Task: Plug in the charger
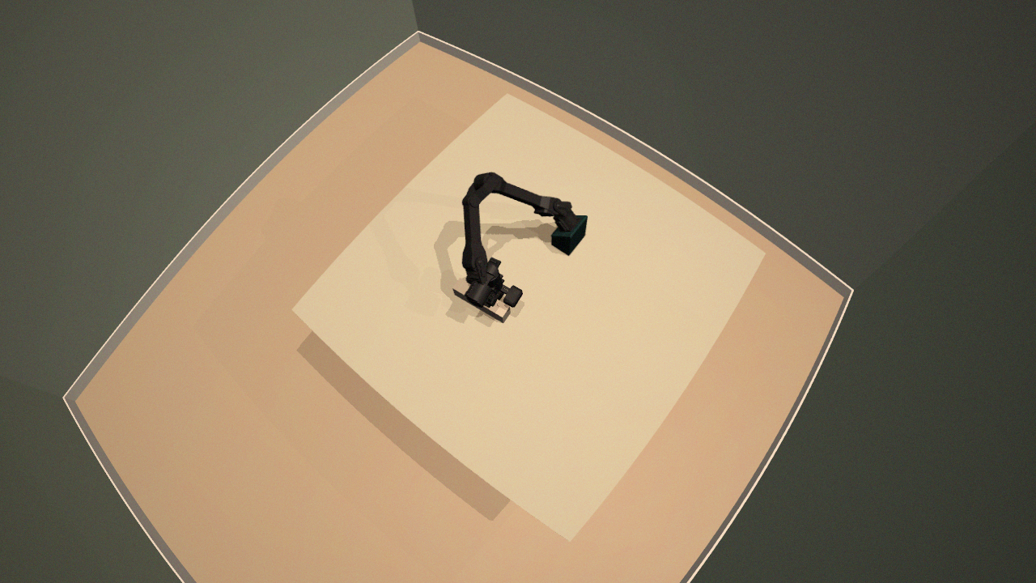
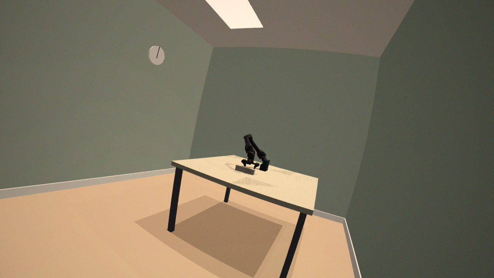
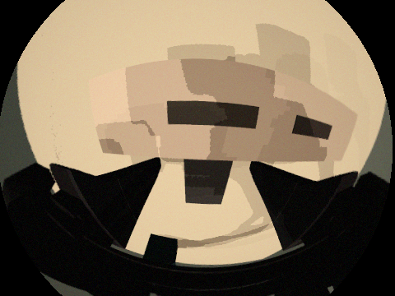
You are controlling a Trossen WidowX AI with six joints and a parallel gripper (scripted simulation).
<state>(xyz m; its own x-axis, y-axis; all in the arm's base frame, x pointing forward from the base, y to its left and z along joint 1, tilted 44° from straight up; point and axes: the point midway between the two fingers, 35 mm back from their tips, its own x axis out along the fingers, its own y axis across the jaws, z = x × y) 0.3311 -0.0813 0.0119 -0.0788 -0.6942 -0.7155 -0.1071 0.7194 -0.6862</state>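
The two-prong charger lies 2 cm ahead of my gripper tip and 1 cm above it.
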